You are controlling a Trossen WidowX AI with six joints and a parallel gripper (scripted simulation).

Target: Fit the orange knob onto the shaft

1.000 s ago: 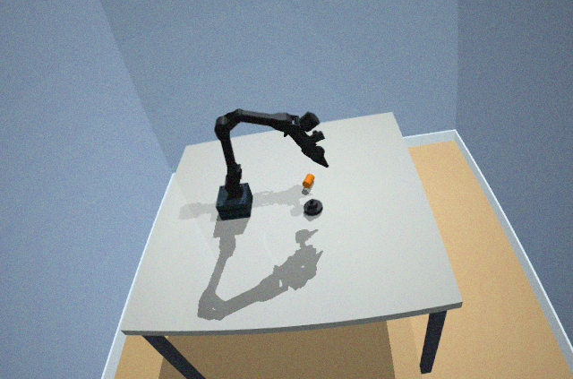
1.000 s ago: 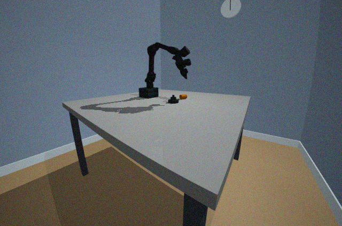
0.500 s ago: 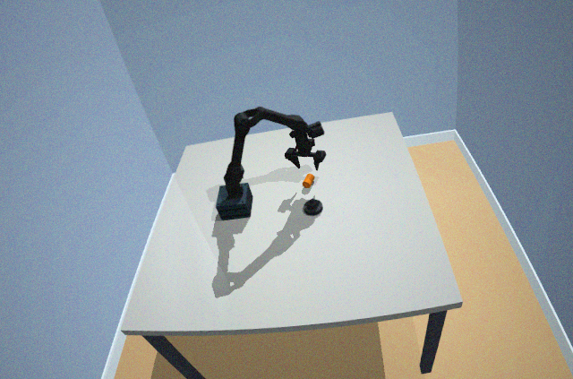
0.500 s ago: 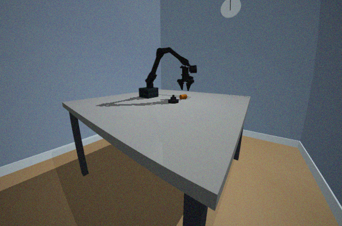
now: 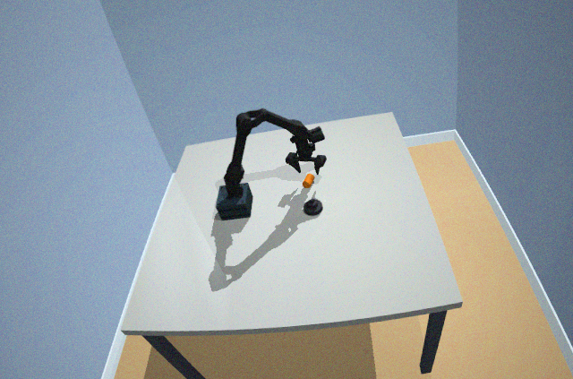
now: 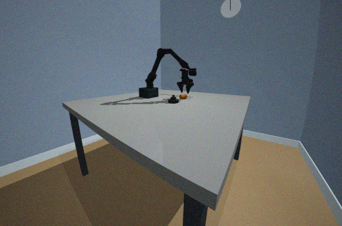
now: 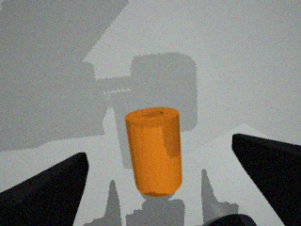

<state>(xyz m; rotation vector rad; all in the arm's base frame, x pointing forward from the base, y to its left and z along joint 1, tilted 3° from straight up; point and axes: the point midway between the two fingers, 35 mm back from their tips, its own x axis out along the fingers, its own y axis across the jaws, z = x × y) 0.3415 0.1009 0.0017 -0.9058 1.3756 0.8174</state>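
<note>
Right now my gripper tip is 1 cm past the orange knob, 1 cm to the left of it and 3 cm above it. The rest, counted from my gripper tip: round pedestal: 19 cm to the right, 2 cm below.
</note>
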